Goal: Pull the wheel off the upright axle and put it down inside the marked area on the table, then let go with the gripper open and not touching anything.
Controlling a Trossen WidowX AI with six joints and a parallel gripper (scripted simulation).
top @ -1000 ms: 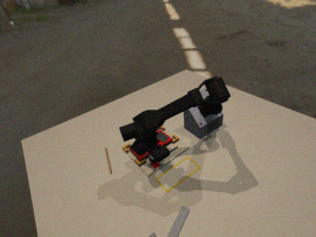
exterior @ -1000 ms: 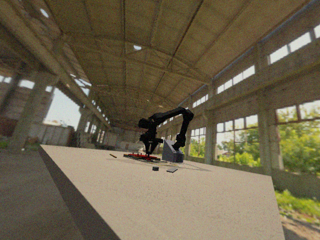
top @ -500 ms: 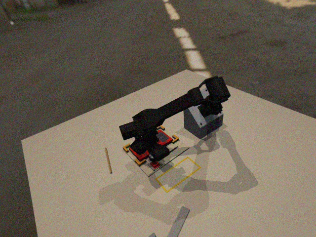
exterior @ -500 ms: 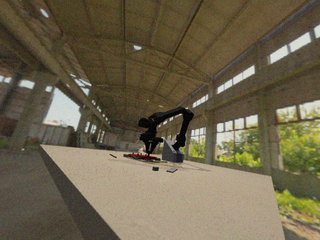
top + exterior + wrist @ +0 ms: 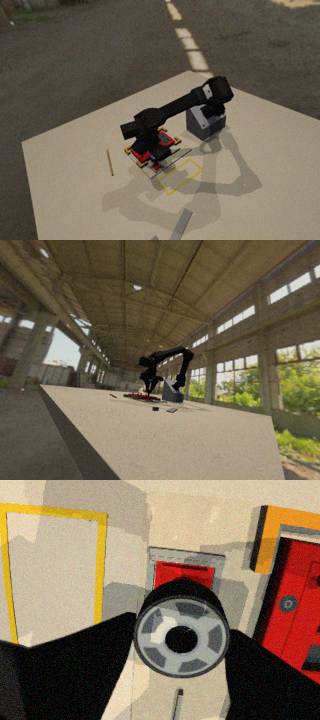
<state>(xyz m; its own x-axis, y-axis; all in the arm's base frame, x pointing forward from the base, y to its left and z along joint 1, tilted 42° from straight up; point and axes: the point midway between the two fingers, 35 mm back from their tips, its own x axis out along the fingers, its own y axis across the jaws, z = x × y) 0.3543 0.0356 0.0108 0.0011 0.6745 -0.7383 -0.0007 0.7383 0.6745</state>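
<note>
Now: the grey axle base 30 mm below my gripper tip. From my gripper tip the other things lie so: thin wooden stick: 160 mm ahead, 180 mm to the right, 70 mm below.
</note>
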